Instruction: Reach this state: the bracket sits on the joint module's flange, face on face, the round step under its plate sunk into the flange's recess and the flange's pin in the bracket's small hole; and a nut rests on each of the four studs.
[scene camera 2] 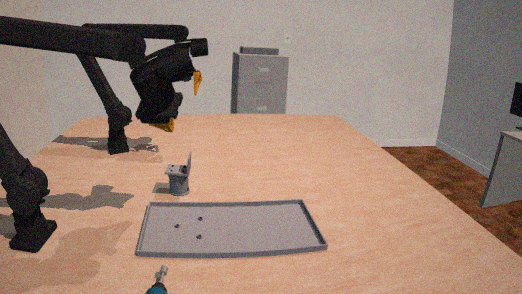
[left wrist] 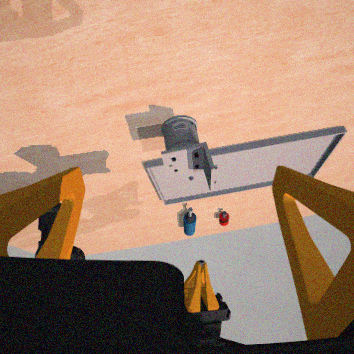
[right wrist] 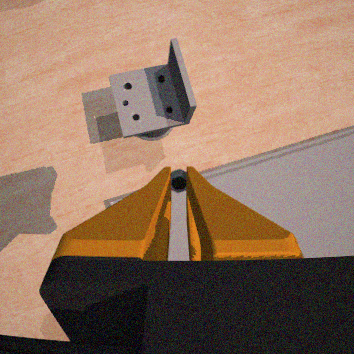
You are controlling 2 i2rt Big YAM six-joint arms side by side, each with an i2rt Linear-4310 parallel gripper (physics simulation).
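Places are measured from the left arm's base along level axes (x ahead, y left, z up), in metres.
Pixels of known places: left gripper, fingertip midpoint: (left wrist: 178, 176); right gripper, fingertip midpoint: (scene camera 2: 171, 130) (left wrist: 201, 261) (right wrist: 178, 177); left arm's base, link origin: (scene camera 2: 118, 148); right arm's base, link origin: (scene camera 2: 35, 236) (left wrist: 55, 212).
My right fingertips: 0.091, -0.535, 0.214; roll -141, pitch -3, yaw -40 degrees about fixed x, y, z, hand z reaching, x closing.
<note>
Ahead of a thing's pixels: the offset from my right fingertips to its top centre, as dx, dy, dz. "*": to the spot under its first point.
The grey bracket (scene camera 2: 176, 168) (left wrist: 182, 156) (right wrist: 142, 95) sits on top of the joint module {+0.040, +0.085, -0.140} (scene camera 2: 179, 185) (left wrist: 180, 131) (right wrist: 154, 135), its tall wall upright. Its plate shows several dark spots and no nuts; the flange contact, recess and pin are hidden. Three small nuts lie in the tray {+0.083, -0.151, -0.198} (scene camera 2: 230, 255) (left wrist: 280, 139) (right wrist: 300, 200), one of them a nut {+0.036, -0.087, -0.205} (scene camera 2: 200, 218). My right gripper (left wrist: 201, 261) (right wrist: 178, 177) is shut on a dark nut {-0.001, -0.001, +0.006} (right wrist: 178, 180) at its fingertips, raised above the table. My left gripper (left wrist: 178, 176) is open and empty, high above the bracket and behind the right gripper in scene camera 2.
A blue tool {* -0.149, -0.323, -0.174} (scene camera 2: 157, 289) (left wrist: 189, 225) stands near the tray's front side, with a red object {-0.075, -0.429, -0.180} (left wrist: 223, 218) beside it. The tray's low rim lies close to the joint module. In scene camera 2 the right arm partly overlaps the left arm. A grey cabinet (scene camera 2: 260, 82) stands behind the table.
</note>
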